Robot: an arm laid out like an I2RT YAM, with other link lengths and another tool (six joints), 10 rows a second.
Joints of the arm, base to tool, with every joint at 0 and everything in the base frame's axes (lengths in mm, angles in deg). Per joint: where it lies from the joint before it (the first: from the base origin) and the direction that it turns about. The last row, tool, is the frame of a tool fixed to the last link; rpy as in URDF.
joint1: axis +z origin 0 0 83.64
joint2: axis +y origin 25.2 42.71 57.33
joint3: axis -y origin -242.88 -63.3 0
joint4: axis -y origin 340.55 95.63 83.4
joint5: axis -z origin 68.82 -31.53 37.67
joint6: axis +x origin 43.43 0 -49.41
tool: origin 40 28 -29 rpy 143.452 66.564 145.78
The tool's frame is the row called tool.
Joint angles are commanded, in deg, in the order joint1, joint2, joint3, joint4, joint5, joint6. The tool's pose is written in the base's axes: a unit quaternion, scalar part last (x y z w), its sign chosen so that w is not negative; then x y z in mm. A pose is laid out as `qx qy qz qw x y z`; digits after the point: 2 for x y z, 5 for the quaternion.
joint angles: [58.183, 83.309, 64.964, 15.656, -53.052, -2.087]
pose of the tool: -0.63466 0.51978 0.51982 0.23837 125.53 442.02 307.91
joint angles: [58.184, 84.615, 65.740, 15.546, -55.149, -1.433]
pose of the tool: -0.64076 0.51365 0.52642 0.22014 125.25 443.84 304.70
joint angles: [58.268, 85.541, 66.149, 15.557, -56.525, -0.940]
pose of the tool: -0.64464 0.50975 0.53092 0.20669 124.50 445.23 301.46
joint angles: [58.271, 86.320, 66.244, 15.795, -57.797, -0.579]
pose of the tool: -0.64811 0.50604 0.53455 0.19527 124.22 445.94 297.17
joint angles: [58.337, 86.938, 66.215, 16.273, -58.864, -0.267]
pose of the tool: -0.65139 0.50156 0.53783 0.18675 123.47 446.59 293.42
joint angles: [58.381, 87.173, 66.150, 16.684, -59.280, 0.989]
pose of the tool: -0.64882 0.50316 0.54257 0.17742 122.60 446.70 292.52
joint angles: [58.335, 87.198, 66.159, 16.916, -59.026, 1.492]
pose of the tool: -0.64601 0.50573 0.54360 0.17721 123.16 447.02 292.98
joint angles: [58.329, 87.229, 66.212, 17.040, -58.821, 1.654]
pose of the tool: -0.64473 0.50683 0.54376 0.17823 123.50 447.43 293.40
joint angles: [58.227, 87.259, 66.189, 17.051, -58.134, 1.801]
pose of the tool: -0.64087 0.51206 0.54259 0.18077 125.00 447.98 293.03
